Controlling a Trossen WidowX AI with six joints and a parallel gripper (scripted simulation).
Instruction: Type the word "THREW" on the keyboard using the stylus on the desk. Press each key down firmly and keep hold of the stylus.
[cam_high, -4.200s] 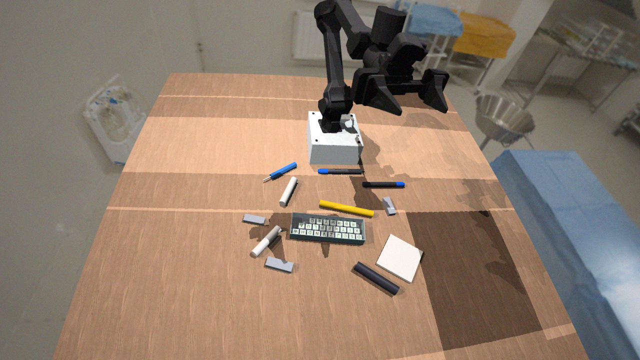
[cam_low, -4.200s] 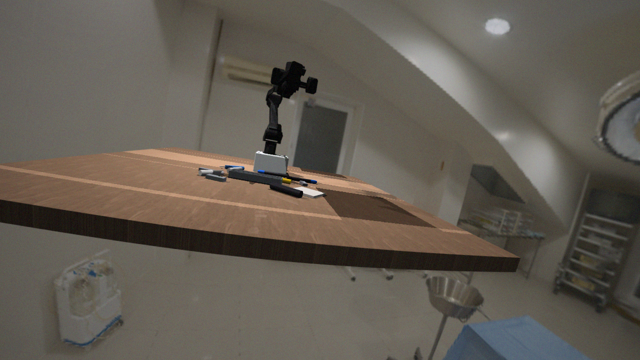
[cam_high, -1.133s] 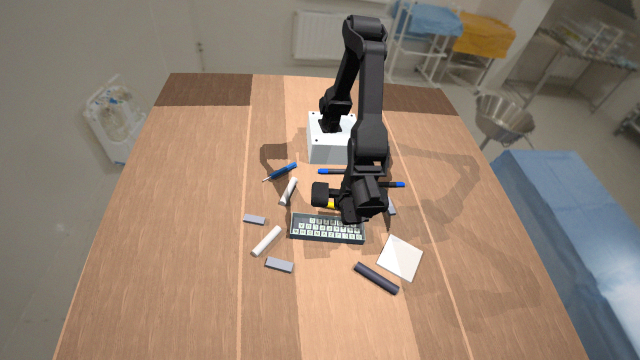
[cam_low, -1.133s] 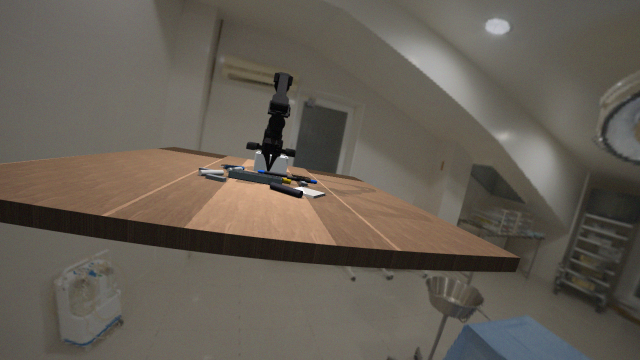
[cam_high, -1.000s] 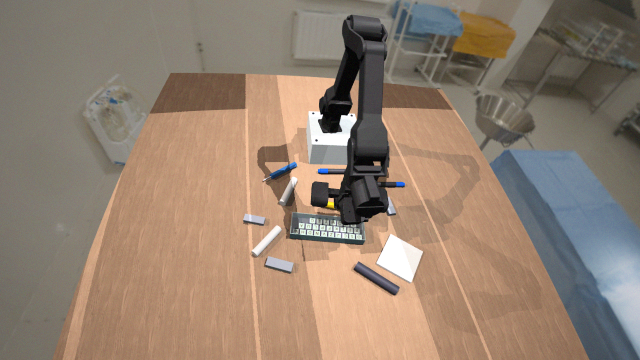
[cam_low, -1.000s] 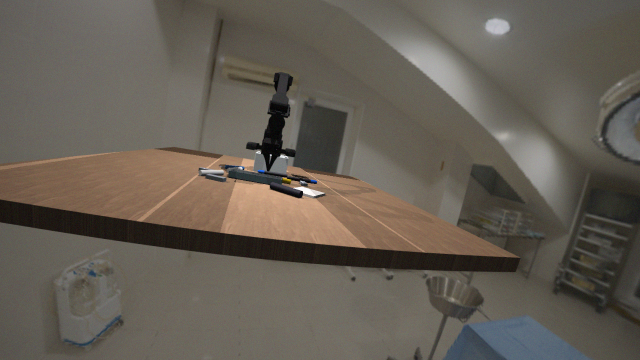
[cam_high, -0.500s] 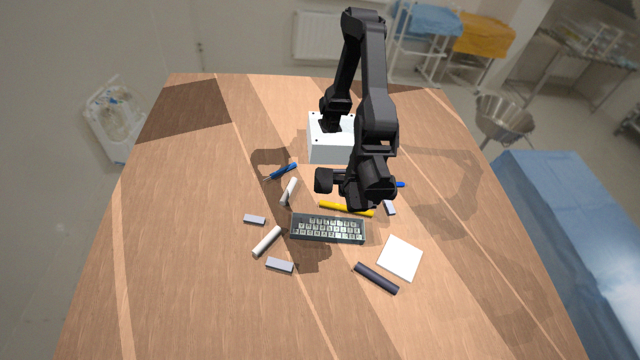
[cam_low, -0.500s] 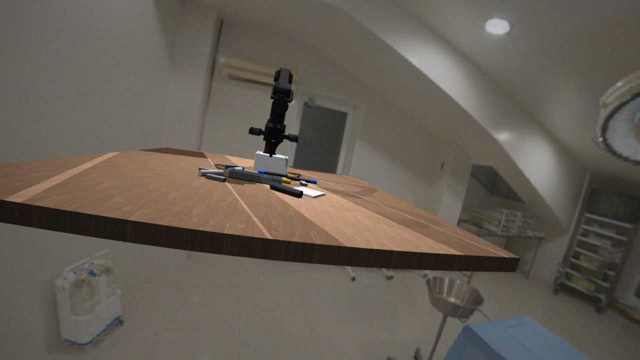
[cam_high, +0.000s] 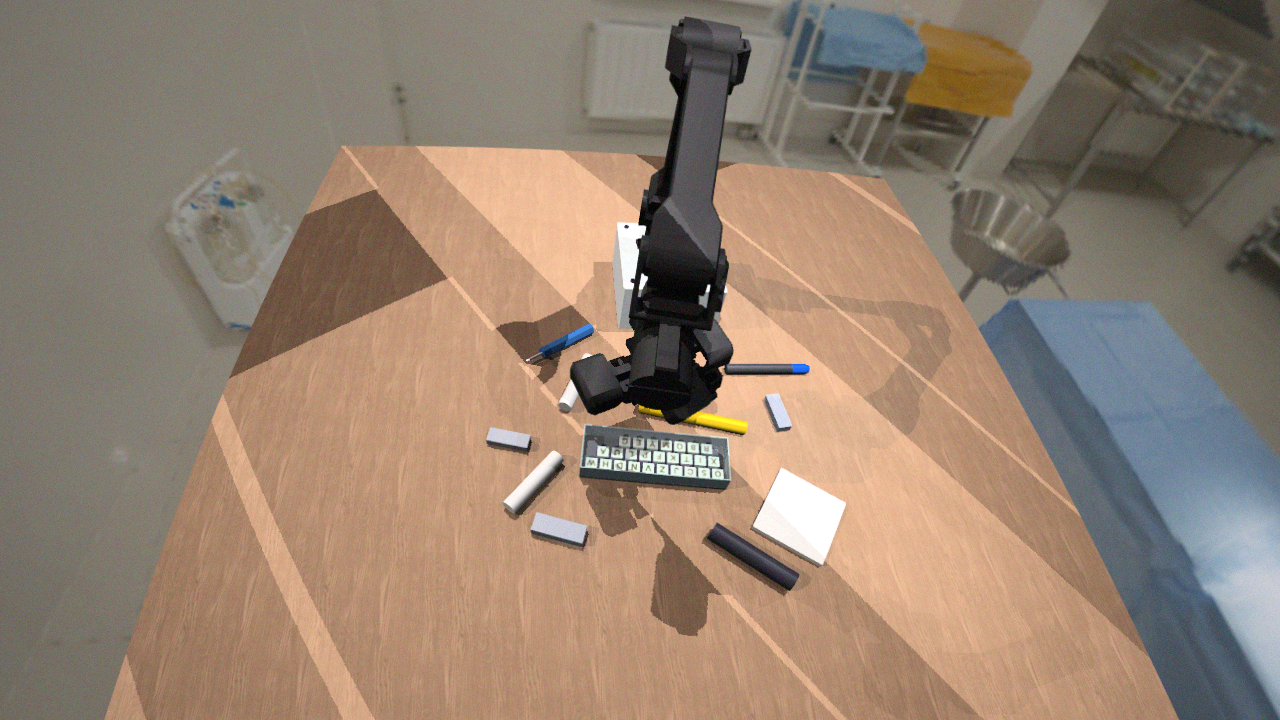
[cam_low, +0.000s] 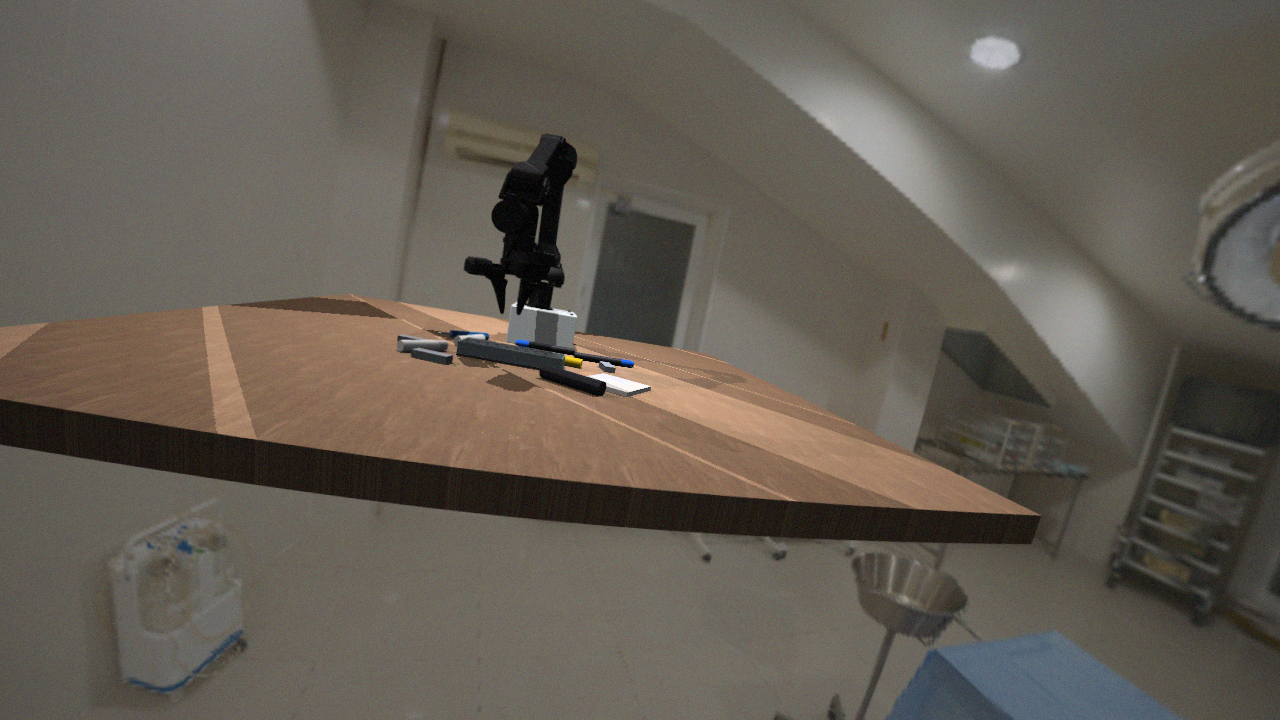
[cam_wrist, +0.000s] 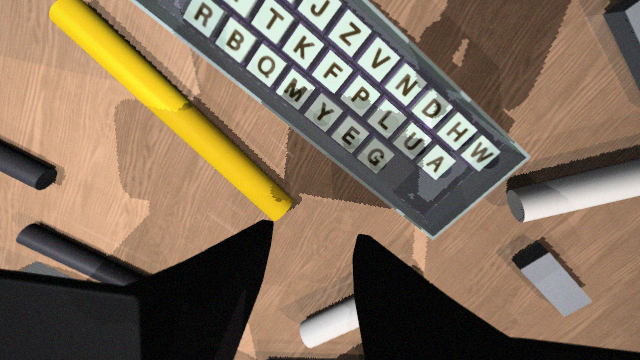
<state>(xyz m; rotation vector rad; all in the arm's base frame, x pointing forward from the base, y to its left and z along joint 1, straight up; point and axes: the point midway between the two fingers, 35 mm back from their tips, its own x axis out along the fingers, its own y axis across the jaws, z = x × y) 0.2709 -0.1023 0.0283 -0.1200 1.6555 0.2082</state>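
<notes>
Right now my gripper tip is 16 cm past the blue stylus, 9 cm to the left of it and 8 cm above it. Round my gripper tip: grey block: 2 cm behind, 17 cm to the right, 8 cm below; then dark cylinder: 21 cm ahead, 9 cm to the left, 7 cm below; then yellow pen: 1 cm behind, 8 cm to the left, 8 cm below.
</notes>
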